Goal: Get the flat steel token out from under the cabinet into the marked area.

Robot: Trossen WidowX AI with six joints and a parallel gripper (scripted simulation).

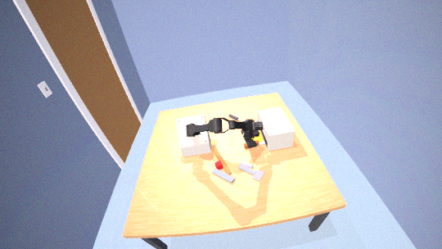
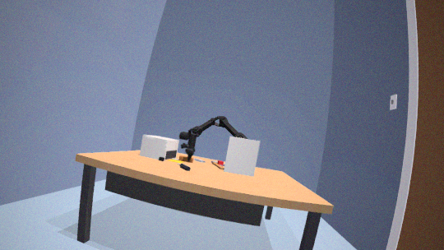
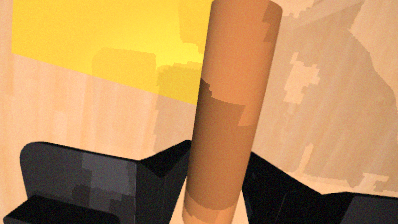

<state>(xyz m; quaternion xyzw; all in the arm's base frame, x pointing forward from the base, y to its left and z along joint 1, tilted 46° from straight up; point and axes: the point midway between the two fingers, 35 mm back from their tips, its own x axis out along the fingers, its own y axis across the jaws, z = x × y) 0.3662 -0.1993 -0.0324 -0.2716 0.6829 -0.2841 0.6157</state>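
Now: gripper tip 23 cm past the wooden stick and 5 cm to the left of it. Round my gripper tip: grey bar (24 cm behind, 20 cm to the right); then red cube (25 cm behind, 12 cm to the right, 1 cm above); then t-shaped tool (23 cm to the right, 5 cm behind).
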